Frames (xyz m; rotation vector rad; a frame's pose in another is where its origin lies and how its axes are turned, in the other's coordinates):
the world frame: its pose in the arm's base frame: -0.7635 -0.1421 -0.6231 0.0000 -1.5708 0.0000
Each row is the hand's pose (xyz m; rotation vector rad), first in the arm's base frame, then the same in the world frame.
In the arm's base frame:
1: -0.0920 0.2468 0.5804 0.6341 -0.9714 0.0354
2: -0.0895 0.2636 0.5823 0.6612 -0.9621 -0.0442
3: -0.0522 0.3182 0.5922 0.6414 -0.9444 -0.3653
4: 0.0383 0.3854 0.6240 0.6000 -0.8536 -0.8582
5: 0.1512 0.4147 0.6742 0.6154 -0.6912 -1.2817
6: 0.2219 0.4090 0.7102 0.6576 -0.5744 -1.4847
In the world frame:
1: 1.2035 0.3889 -0.6715 0.4603 0.5492 -0.4116
2: 1.2054 0.4057 -0.6740 0.4246 0.5540 -0.4854
3: 1.2153 0.4603 -0.7113 0.1903 0.5583 -0.6937
4: 1.2471 0.5275 -0.8018 -0.1792 0.5778 -1.0121
5: 1.2973 0.5568 -0.9147 -0.4687 0.6146 -1.3344
6: 1.3333 0.5511 -0.9854 -0.5876 0.6429 -1.5221

